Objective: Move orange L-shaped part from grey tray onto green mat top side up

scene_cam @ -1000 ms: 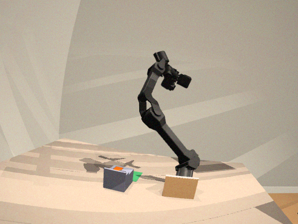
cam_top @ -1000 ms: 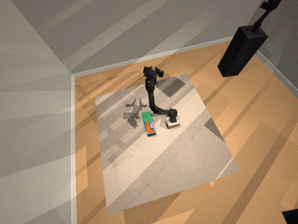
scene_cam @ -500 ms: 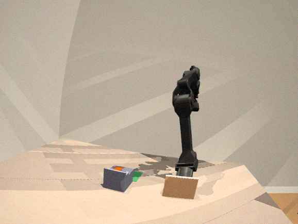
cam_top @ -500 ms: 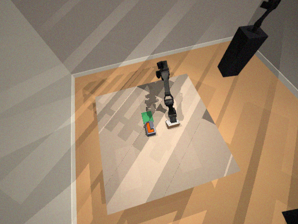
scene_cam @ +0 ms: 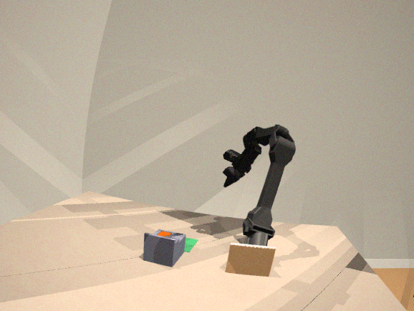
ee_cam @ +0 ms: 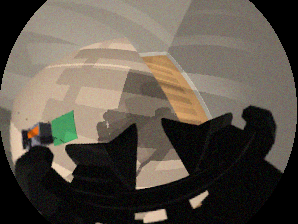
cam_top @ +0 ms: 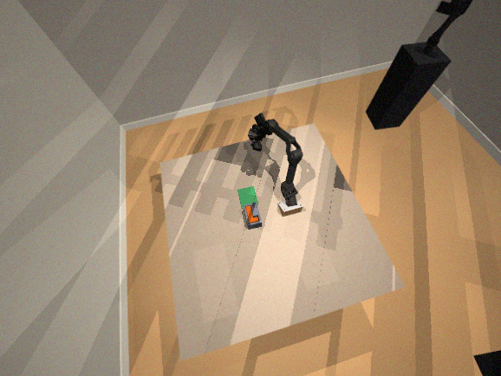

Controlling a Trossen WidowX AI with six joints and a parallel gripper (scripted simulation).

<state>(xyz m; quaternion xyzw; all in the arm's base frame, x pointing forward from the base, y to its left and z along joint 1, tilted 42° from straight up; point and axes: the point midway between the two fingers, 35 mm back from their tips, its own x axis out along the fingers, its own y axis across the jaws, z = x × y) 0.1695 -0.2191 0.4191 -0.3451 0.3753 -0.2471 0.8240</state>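
The orange L-shaped part is 490 mm to the left of my gripper tip, 130 mm below it and 60 mm ahead of it. Also, from my gripper tip: green mat 330 mm to the left, 190 mm below, 80 mm ahead.
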